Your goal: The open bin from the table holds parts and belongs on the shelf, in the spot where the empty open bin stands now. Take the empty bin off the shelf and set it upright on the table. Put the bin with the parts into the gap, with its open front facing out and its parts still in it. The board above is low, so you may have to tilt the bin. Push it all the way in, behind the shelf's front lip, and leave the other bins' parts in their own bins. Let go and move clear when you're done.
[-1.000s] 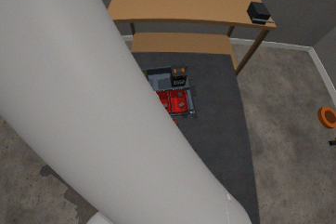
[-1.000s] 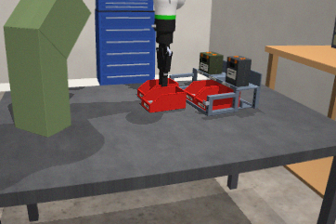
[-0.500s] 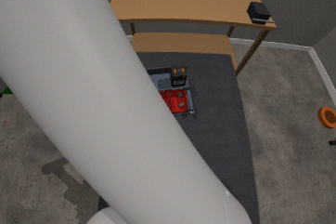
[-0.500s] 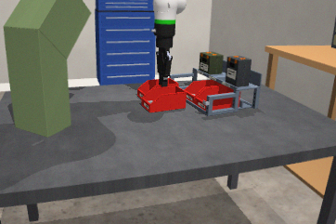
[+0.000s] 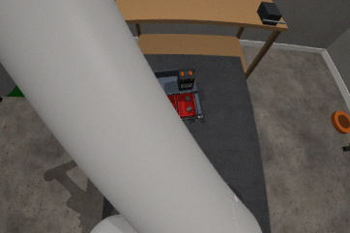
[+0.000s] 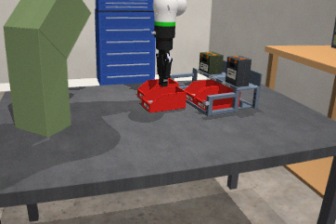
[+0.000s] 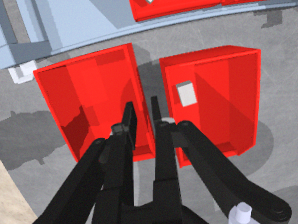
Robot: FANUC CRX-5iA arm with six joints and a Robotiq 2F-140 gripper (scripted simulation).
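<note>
Now: hand 6 cm to the left of the part, 6 cm above it and 1 cm short of it. The rest, counted from my hand: grey shelf 22 cm ahead, 3 cm to the right, 1 cm below; then dark box 31 cm ahead, 14 cm to the right, 9 cm above.
</note>
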